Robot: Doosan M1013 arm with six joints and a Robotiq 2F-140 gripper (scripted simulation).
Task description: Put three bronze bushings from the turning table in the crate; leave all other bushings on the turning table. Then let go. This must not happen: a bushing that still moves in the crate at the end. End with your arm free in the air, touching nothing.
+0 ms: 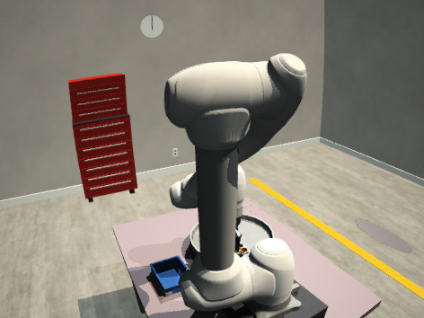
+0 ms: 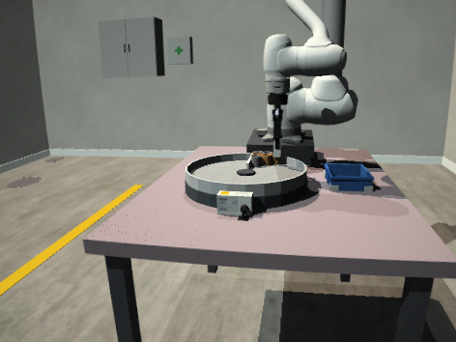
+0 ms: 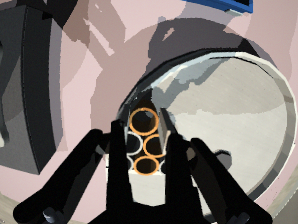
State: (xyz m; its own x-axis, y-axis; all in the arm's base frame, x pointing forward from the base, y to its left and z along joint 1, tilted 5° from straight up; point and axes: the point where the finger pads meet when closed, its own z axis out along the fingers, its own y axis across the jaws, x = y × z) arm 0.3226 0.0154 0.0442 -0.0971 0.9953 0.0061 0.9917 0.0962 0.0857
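The blue crate is 270 mm to the left of my hand, 90 mm below it and 40 mm ahead of it.
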